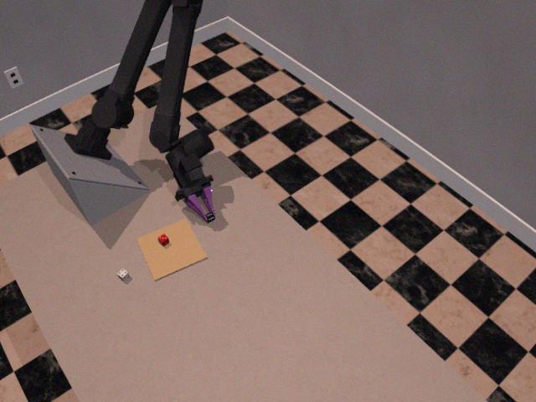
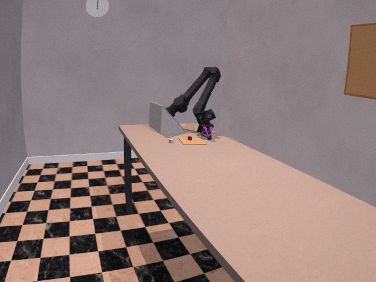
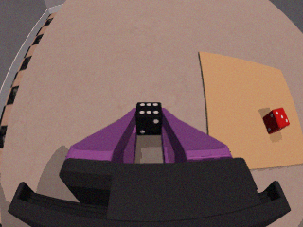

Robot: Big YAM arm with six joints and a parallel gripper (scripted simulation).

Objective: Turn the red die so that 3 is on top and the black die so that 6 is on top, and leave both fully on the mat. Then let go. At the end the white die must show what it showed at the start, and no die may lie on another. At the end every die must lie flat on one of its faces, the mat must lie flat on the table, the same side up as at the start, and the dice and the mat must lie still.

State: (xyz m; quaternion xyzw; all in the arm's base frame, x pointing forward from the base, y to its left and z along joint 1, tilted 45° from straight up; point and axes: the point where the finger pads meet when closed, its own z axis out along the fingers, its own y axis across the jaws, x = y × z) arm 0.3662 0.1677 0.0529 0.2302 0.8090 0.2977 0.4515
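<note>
Right now the black die is right at my hand. Also, from my hand: orange mat: 10 mm ahead, 130 mm to the right, 20 mm below; then white die: 10 mm ahead, 260 mm to the right, 10 mm below; then red die: 10 mm behind, 130 mm to the right.
</note>
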